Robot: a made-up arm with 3 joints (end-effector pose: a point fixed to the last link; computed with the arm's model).
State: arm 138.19 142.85 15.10
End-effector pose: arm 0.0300 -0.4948 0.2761 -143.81 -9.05 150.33
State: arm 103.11 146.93 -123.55
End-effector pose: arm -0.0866 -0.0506 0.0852 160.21 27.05 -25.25
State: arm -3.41 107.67 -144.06
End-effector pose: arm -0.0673 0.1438 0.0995 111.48 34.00 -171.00
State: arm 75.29 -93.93 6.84
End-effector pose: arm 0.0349 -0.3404 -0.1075 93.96 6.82 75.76
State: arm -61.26 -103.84 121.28
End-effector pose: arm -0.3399 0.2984 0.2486 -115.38 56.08 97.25
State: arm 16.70 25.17 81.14
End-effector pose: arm -0.4675 -0.1333 0.3930 -4.14 -24.85 -63.53
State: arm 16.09 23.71 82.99
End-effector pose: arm -0.4692 -0.1257 0.3897 -3.07 -23.52 -66.26
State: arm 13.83 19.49 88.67
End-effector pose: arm -0.4734 -0.0974 0.3811 -0.47 -19.48 -74.76
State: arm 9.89 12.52 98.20
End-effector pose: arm -0.4725 -0.0457 0.3722 1.81 -12.39 -88.51
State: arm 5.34 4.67 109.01
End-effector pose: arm -0.4580 0.0128 0.3705 1.52 -4.41 -103.73
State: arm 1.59 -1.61 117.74
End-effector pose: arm -0.4363 0.0563 0.3750 -0.75 1.42 -116.16
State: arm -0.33 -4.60 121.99
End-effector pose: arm -0.4227 0.0758 0.3787 -2.44 3.90 -122.40
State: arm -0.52 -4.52 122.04
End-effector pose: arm -0.4223 0.0776 0.3786 -2.40 3.83 -122.64
